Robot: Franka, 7 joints.
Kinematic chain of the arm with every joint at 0, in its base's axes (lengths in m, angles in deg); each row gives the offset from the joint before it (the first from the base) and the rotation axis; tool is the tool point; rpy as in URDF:
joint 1: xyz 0 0 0.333 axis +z
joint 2: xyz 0 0 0 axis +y
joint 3: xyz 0 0 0.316 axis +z
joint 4: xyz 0.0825 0 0 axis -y
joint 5: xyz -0.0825 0 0.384 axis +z
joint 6: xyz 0 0 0 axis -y
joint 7: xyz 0.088 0 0 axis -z
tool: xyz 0 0 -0.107 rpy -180 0 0
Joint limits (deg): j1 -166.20..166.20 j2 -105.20..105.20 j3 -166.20..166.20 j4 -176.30..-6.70 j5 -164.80..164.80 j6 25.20..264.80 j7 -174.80..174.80
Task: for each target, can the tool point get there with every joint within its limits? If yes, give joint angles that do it. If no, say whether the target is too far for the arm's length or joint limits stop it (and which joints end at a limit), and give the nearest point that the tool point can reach.
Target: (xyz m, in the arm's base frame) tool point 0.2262 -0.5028 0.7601
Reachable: yes | joints -17.96 -3.17 -49.74 -79.83 24.44 101.62 128.52
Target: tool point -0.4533 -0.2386 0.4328
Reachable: yes | joints 66.36 -12.62 139.85 -101.16 -2.76 67.04 82.88
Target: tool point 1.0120 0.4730 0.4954
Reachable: no: too far | nearest point 0.7691 0.3595 0.4564 | short by 0.271 m
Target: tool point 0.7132 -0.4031 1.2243
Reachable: no: too far | nearest point 0.5054 -0.2857 0.9646 | short by 0.353 m
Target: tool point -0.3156 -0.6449 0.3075
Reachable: yes | joints 108.42 -85.46 107.79 -88.25 43.10 214.46 -25.04
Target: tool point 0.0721 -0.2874 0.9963
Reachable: yes | joints 44.83 22.01 -132.74 -59.97 -63.09 74.53 -53.23
